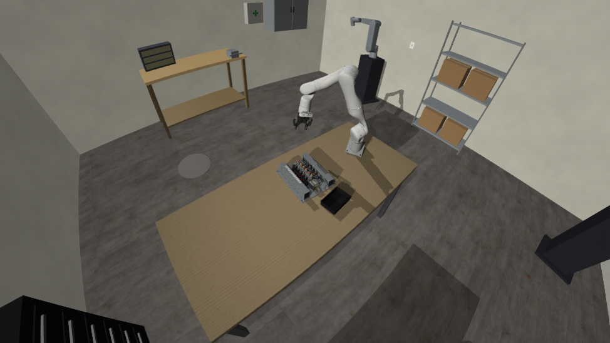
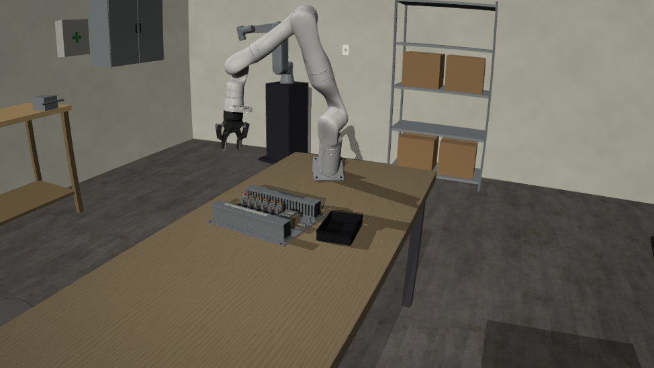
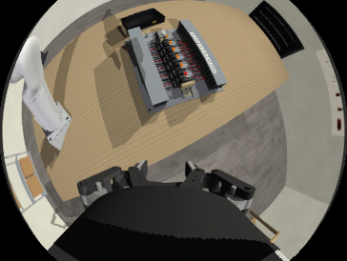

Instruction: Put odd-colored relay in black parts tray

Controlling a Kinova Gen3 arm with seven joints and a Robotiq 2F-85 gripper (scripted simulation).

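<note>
Right now my hand is 11 cm short of the relay, 18 cm to the right of it and 15 cm above it. The rest, counted from my hand: black parts tray: 3 cm ahead, 53 cm to the left, 18 cm below.
</note>
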